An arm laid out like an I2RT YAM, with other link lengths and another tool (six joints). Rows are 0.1 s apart.
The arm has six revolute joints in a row. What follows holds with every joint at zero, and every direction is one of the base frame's.
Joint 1 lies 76.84 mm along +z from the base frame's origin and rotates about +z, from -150 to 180 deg.
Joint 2 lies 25.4 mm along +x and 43.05 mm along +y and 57.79 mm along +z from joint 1 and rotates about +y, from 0 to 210 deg.
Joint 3 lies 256.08 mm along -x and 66.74 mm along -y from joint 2 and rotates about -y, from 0 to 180 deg.
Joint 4 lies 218.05 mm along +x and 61.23 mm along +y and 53.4 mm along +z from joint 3 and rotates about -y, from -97 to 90 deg.
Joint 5 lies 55.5 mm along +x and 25.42 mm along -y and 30.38 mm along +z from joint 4 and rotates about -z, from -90 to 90 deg.
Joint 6 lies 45.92 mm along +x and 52.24 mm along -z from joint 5 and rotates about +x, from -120 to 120 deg.
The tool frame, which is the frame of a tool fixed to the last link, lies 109 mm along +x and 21 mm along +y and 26 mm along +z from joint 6; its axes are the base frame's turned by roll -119.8, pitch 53.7 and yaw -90 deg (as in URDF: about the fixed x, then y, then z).
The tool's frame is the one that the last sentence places.
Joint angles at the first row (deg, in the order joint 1, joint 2, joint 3, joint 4, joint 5, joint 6):
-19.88 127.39 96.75 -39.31 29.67 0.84
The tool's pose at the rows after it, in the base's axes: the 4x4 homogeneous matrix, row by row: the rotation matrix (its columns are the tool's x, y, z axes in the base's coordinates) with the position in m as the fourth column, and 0 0 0 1 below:
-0.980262, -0.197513, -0.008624, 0.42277; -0.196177, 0.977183, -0.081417, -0.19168; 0.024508, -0.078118, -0.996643, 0.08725; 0, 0, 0, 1
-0.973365, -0.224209, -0.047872, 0.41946; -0.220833, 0.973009, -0.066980, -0.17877; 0.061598, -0.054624, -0.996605, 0.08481; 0, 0, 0, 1
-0.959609, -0.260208, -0.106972, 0.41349; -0.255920, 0.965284, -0.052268, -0.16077; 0.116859, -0.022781, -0.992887, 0.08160; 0, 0, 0, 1
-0.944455, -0.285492, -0.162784, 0.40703; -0.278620, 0.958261, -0.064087, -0.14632; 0.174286, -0.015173, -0.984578, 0.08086; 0, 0, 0, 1
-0.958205, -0.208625, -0.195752, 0.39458; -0.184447, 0.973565, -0.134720, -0.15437; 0.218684, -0.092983, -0.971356, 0.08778; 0, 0, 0, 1
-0.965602, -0.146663, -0.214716, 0.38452; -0.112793, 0.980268, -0.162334, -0.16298; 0.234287, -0.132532, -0.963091, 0.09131; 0, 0, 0, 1
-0.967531, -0.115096, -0.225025, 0.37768; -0.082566, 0.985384, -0.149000, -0.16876; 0.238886, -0.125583, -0.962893, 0.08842; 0, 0, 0, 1
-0.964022, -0.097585, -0.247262, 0.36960; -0.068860, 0.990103, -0.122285, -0.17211; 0.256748, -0.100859, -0.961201, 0.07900; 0, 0, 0, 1
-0.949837, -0.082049, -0.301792, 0.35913; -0.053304, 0.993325, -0.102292, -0.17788; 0.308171, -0.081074, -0.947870, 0.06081; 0, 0, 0, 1
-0.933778, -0.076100, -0.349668, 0.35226; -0.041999, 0.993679, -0.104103, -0.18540; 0.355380, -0.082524, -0.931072, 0.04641; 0, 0, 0, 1
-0.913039, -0.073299, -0.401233, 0.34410; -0.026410, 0.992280, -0.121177, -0.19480; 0.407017, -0.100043, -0.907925, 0.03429; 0, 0, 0, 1
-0.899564, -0.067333, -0.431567, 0.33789; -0.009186, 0.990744, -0.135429, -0.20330; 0.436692, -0.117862, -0.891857, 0.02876; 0, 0, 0, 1
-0.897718, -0.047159, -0.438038, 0.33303; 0.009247, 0.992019, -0.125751, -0.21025; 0.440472, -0.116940, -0.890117, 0.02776; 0, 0, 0, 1
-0.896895, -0.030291, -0.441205, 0.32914; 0.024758, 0.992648, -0.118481, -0.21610; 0.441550, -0.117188, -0.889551, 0.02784; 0, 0, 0, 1
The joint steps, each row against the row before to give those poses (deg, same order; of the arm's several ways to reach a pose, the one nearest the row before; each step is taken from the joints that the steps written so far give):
1.36 0.00 0.94 -3.34 0.24 0.44
1.37 0.00 0.09 -2.60 -0.11 0.00
2.01 0.00 0.00 -3.68 0.02 0.02
2.12 0.00 -0.02 -3.34 1.38 0.53
0.77 0.00 -0.07 -3.52 5.75 5.79
-0.39 0.03 -0.20 -2.30 2.67 4.02
-1.03 -0.01 -0.70 -0.39 -0.27 1.11
-1.05 0.40 -1.40 0.27 -0.98 0.13
-1.20 2.25 -0.96 -0.03 0.00 -0.02
-0.99 2.49 0.00 0.09 1.14 -0.39
-0.98 2.43 0.00 0.00 2.18 -0.33
-0.94 1.31 0.00 0.02 1.73 -0.15
-1.20 0.17 0.00 -0.06 0.04 0.00
-1.01 0.00 0.00 -0.05 0.05 -0.02

